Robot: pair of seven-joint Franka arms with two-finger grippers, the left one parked.
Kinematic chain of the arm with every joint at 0, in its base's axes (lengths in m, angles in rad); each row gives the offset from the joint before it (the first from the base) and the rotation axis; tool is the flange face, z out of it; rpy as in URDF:
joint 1: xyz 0 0 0.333 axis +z
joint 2: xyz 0 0 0 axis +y
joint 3: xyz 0 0 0.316 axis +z
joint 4: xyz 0.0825 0 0 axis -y
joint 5: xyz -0.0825 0 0.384 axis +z
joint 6: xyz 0 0 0 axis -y
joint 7: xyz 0.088 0 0 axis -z
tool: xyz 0 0 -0.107 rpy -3.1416 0 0
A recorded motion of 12 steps. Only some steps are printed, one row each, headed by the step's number.
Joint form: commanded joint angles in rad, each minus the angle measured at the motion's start. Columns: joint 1, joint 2, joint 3, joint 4, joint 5, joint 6, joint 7.
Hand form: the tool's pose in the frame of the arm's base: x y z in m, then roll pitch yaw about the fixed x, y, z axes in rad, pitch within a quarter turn. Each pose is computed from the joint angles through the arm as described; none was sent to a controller.
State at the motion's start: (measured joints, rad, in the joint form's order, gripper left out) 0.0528 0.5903 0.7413 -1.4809 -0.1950 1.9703 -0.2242
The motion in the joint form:
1: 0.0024 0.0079 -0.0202 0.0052 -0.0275 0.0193 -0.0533
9: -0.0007 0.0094 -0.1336 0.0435 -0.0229 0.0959 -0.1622
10: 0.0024 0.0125 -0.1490 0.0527 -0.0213 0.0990 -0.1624
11: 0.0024 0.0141 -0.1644 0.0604 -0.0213 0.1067 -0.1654
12: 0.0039 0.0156 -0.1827 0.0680 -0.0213 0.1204 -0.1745
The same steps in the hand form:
1: 0.5670 0.4085 0.3992 -2.9917 -0.1076 1.0301
9: 0.6191 0.3581 0.4006 -3.0758 -0.1719 1.0261
10: 0.6249 0.3525 0.4004 -3.0819 -0.1742 1.0138
11: 0.6317 0.3451 0.4010 -3.0923 -0.1800 1.0026
12: 0.6391 0.3374 0.4018 -3.1074 -0.1902 0.9970

